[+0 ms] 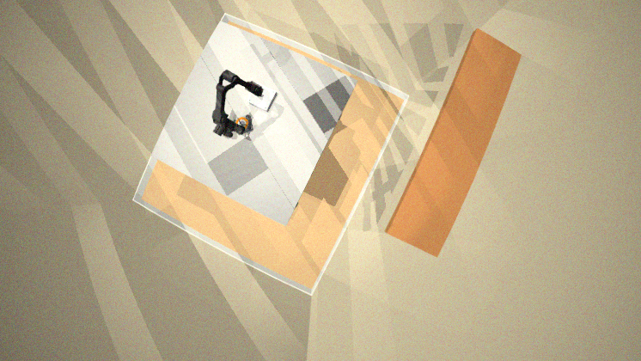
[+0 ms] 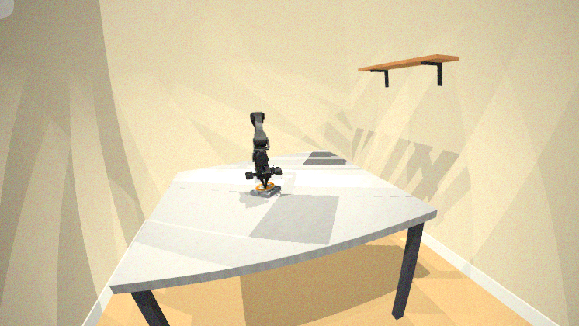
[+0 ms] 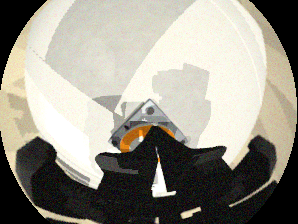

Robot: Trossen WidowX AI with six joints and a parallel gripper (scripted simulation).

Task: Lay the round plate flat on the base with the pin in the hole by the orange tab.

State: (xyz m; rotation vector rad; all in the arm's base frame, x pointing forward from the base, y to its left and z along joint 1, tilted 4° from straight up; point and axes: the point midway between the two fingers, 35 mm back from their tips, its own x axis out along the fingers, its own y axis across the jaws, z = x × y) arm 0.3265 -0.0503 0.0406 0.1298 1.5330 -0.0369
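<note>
Now: gripper tip 30 mm past the round plate and 10 mm to the right of it. The rest, counted from my gripper tip: grey square base: 50 mm behind, 20 mm below, 10 mm to the left.
</note>
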